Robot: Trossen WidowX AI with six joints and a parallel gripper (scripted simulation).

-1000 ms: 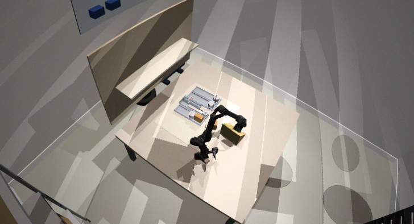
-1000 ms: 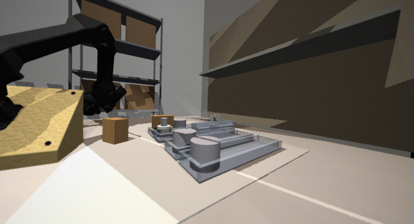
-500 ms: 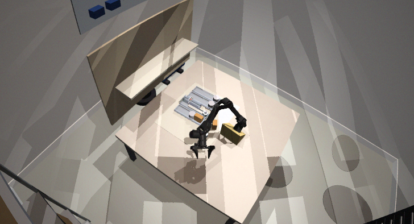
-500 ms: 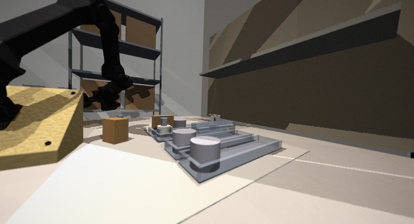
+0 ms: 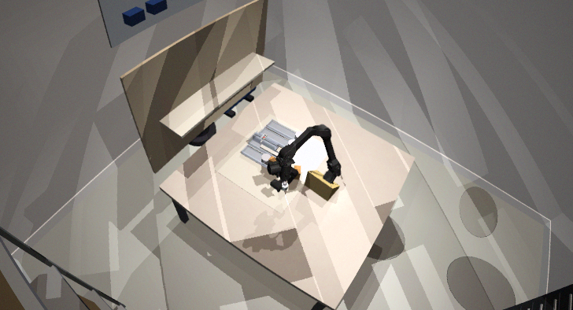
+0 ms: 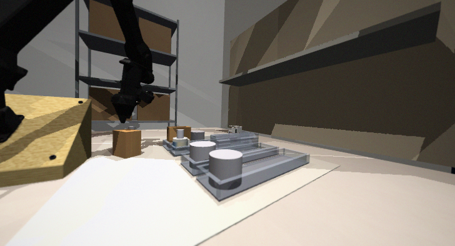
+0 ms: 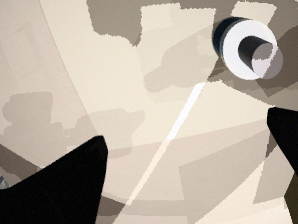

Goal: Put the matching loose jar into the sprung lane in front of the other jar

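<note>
Now: the brown box 170 mm ahead of my gripper tip, 140 mm to the right of it and 50 mm below it. From my gripper tip the other things lie so: shelf board: 670 mm ahead, 160 mm to the right, 280 mm above.
</note>
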